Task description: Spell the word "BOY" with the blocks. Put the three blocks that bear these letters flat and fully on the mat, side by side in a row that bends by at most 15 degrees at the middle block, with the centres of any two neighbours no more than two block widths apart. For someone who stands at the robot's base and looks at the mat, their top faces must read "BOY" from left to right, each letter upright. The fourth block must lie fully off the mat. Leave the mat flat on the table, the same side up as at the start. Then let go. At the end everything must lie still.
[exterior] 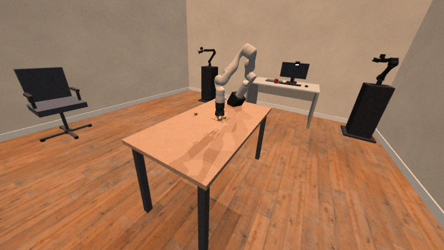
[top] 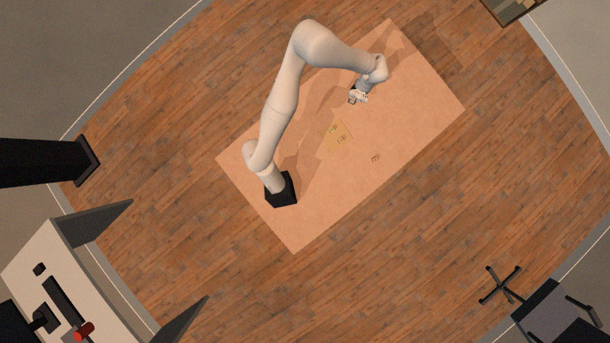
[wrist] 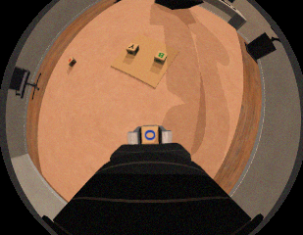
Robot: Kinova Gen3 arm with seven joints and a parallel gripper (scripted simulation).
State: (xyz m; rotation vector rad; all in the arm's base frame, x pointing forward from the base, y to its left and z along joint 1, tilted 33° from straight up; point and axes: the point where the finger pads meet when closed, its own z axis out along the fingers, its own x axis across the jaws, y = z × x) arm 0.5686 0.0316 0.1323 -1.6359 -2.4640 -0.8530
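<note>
The mat lies 170 mm behind my hand, 90 mm to the right of it and 80 mm below it.
</note>
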